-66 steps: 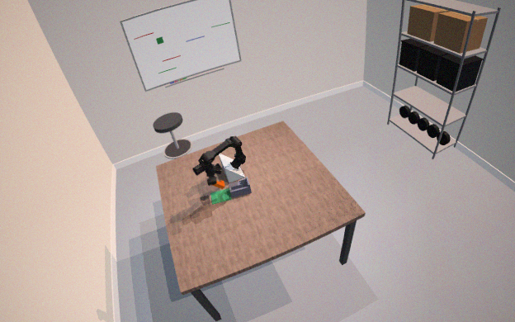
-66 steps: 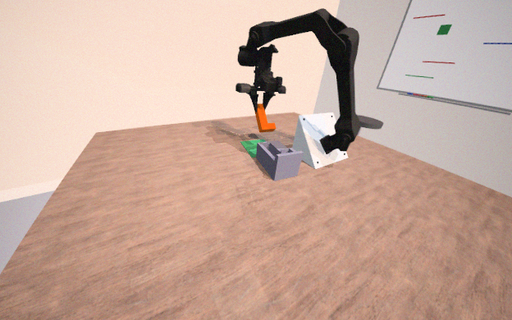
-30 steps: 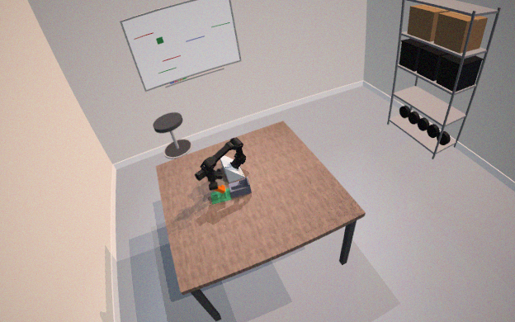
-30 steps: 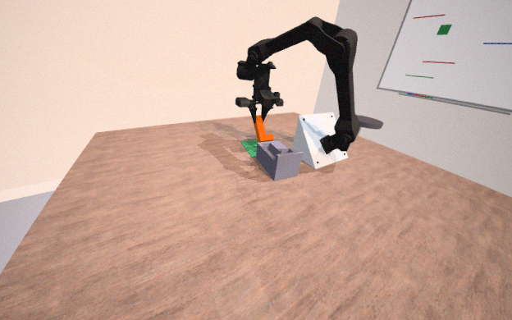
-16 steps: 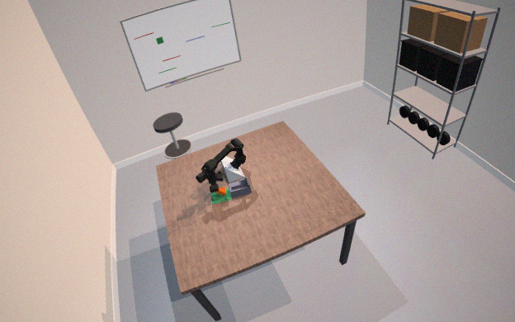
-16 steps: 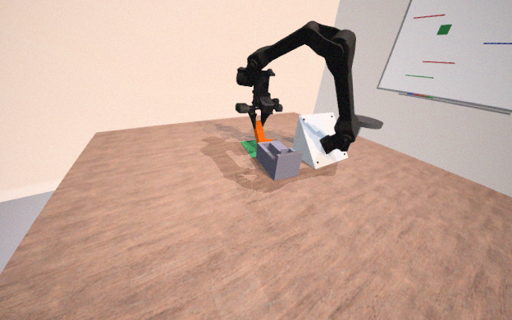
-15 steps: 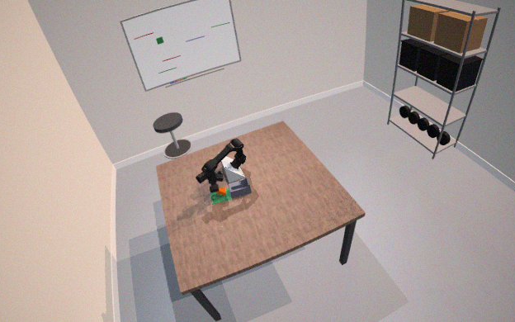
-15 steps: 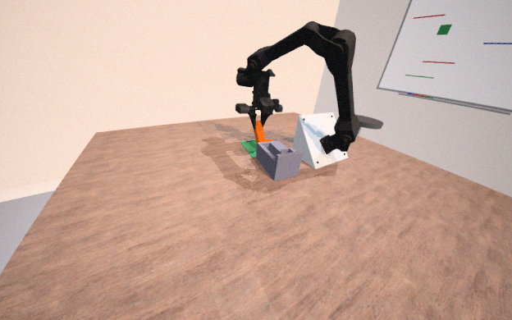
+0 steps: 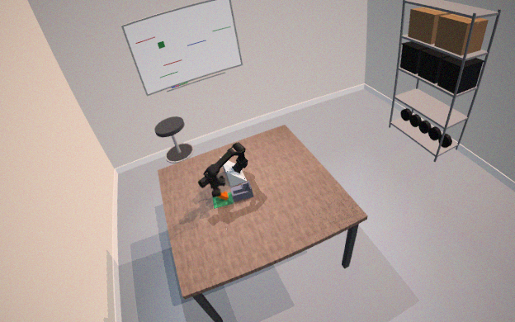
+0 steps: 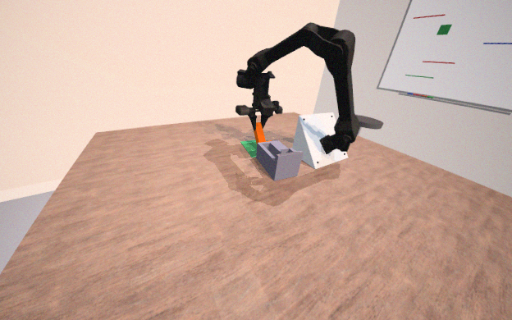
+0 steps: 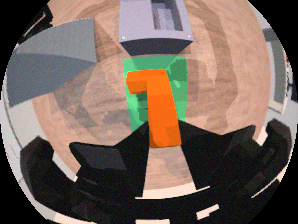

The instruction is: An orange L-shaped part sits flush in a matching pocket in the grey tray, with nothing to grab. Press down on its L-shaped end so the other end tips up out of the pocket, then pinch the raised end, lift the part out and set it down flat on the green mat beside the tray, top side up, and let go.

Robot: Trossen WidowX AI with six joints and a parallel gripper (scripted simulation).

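My gripper tip is 3 cm to the right of the orange L-shaped part, 3 cm above it and 1 cm past it. From my gripper tip the other things lie so: green mat 9 cm below, 2 cm to the left, 1 cm ahead.
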